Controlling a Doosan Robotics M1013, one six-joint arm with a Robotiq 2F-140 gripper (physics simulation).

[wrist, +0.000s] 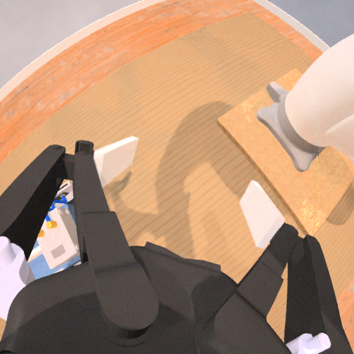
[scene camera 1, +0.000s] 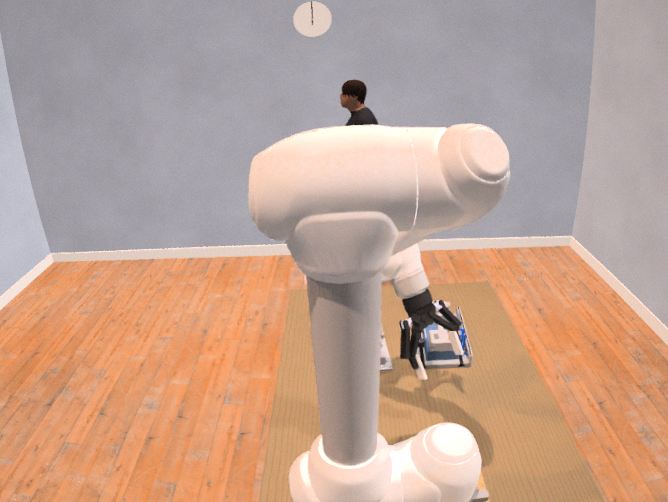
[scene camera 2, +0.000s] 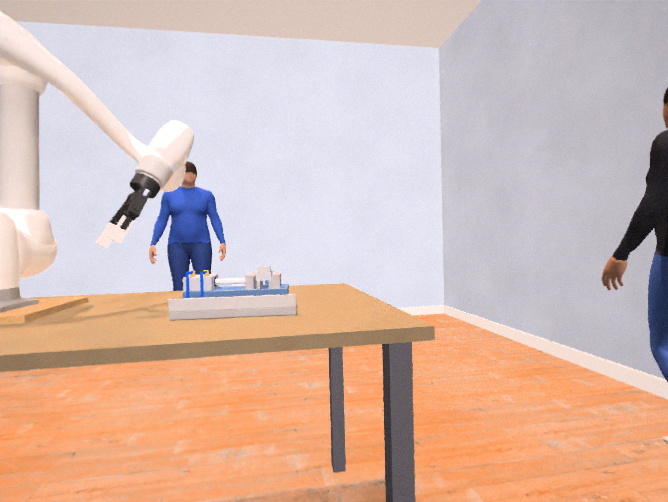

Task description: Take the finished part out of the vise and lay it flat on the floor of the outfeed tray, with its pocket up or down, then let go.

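Frame: origin at the arm's base, x ahead, y left, z up, level; centimetres.
Seen in the pictures: gripper, fingertip midpoint: [scene camera 1: 442, 366] [scene camera 2: 107, 243].
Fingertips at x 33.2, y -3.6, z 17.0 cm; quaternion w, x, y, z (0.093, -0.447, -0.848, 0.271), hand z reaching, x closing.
Note:
Pixels of each thing's top centre, then the offset from my fingertips to it.
- vise, top centre: [scene camera 2: 237, 273] [scene camera 1: 441, 318] dx +34.6, dy -5.9, dz -8.7 cm
- part, top centre: [scene camera 2: 264, 266] dx +41.4, dy -5.9, dz -7.1 cm
- grey plate-like thing, top centre: [scene camera 1: 375, 354] dx +23.0, dy +17.0, dz -14.2 cm
My gripper [scene camera 1: 440, 357] [scene camera 2: 111, 235] [wrist: 191, 171] is open and empty, with its white fingertips far apart. It is tilted, high above the table on the robot's side of the vise. The vise [scene camera 2: 240, 291] [wrist: 59, 240] has a blue base, pale jaws and blue and yellow fittings. In scene camera 2 a pale block, the part [scene camera 2: 264, 273], stands upright between the jaws and sticks up above them. The fingers partly cover the vise in scene camera 1 and the wrist view. I cannot tell for sure which thing is the outfeed tray.
A long grey box wall [scene camera 2: 232, 307] runs along the vise's near side. A grey plate-like thing [scene camera 1: 385, 358] shows beside the arm's column, which hides most of it. The robot base stands on a wooden board [wrist: 270, 150]. Two people stand beyond the table.

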